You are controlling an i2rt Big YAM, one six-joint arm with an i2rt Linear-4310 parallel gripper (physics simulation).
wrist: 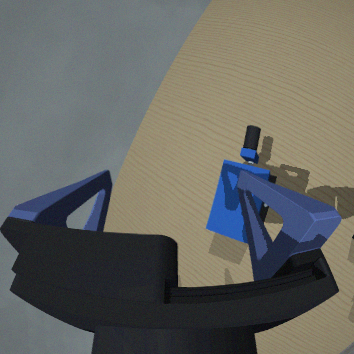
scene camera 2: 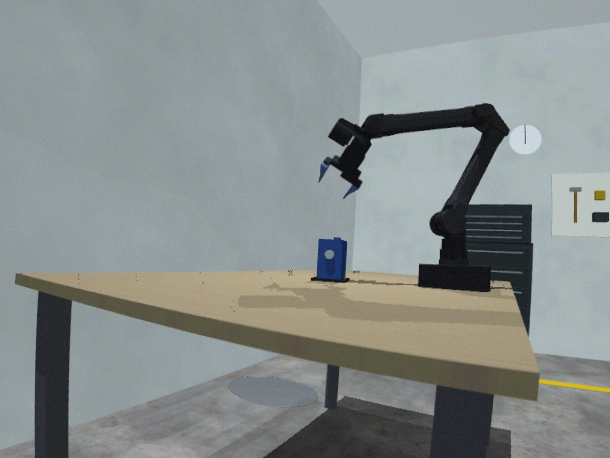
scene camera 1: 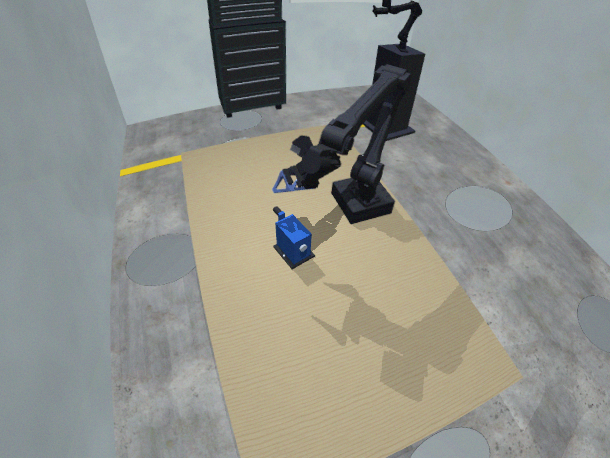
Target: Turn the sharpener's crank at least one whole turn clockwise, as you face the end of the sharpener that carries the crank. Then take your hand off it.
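Frame: origin at the arm's base, x ahead, y left, z up, level; metres.
Seen in the pictures: gripper, between the fingertips: [wrist: 174, 176] [scene camera 2: 331, 189] [scene camera 1: 282, 190]; arm's base, origin of its link: [scene camera 2: 452, 265] [scene camera 1: 364, 195].
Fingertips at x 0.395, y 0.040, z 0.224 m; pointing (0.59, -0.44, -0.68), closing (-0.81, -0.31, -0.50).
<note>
Pixels of each thing's top centre, then the offset from my fingertips to it. "spot": a spot on its surface instead.
- blue sharpener, a spot on its surface: [wrist: 220, 215] [scene camera 1: 293, 235] spot: dx -0.008, dy +0.054, dz -0.167 m
- black handle, a spot on its surface: [wrist: 252, 136] [scene camera 1: 278, 209] spot: dx -0.016, dy -0.075, dz -0.156 m
The blue sharpener [scene camera 1: 292, 240] [scene camera 2: 324, 245] [wrist: 220, 215] stands upright on a dark base plate on the table [scene camera 1: 280, 375] [scene camera 2: 300, 345]. Its crank has a short blue arm [scene camera 1: 281, 215] [wrist: 249, 154] and a black handle [scene camera 1: 277, 210] [wrist: 252, 136]. The handle sticks out from the far end in scene camera 1, near the level of the body's top. In scene camera 2 the body hides the handle. My gripper [scene camera 1: 291, 189] [scene camera 2: 331, 190] [wrist: 174, 176] is open and empty, well above the sharpener and apart from it. In the wrist view the right finger overlaps the sharpener's body.
My arm's black base [scene camera 1: 362, 207] [scene camera 2: 454, 277] stands on the table to the right of the sharpener. A dark drawer cabinet [scene camera 1: 255, 65] [scene camera 2: 500, 260] stands on the floor beyond the table. A dark pedestal [scene camera 1: 412, 75] with a small arm stands behind my base.
</note>
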